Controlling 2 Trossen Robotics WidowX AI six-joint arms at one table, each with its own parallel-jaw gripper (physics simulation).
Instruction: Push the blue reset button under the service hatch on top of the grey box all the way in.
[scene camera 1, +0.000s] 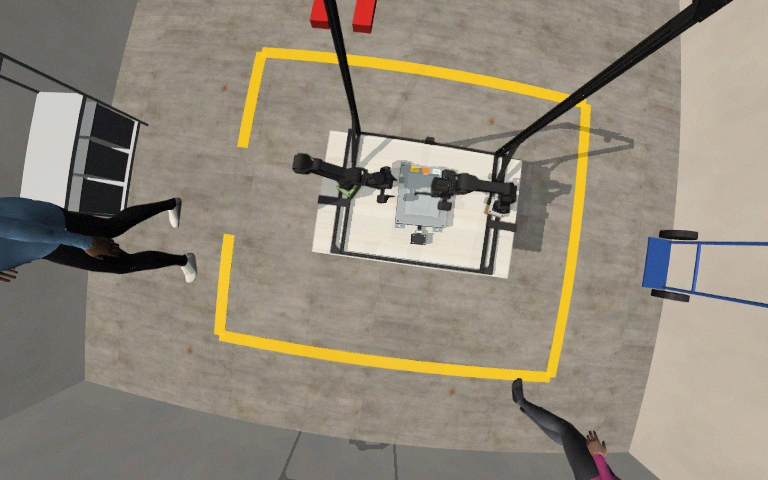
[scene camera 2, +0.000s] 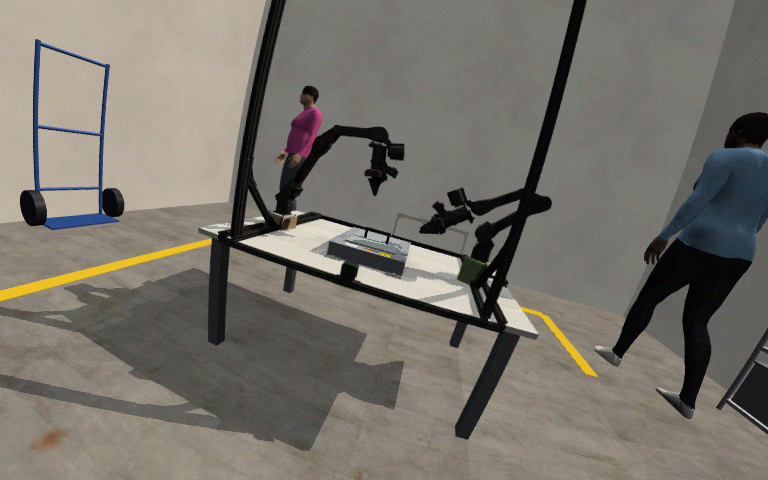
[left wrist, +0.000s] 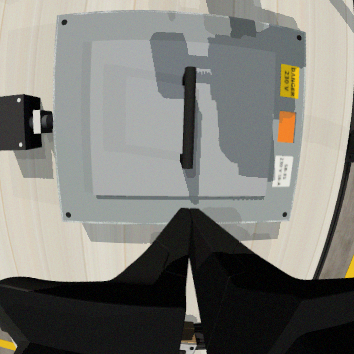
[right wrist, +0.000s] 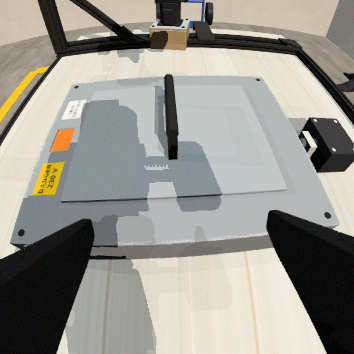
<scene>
My left gripper is shut, with nothing in its grasp. My right gripper is open, with nothing in its grasp. Also in view: a service hatch.
</scene>
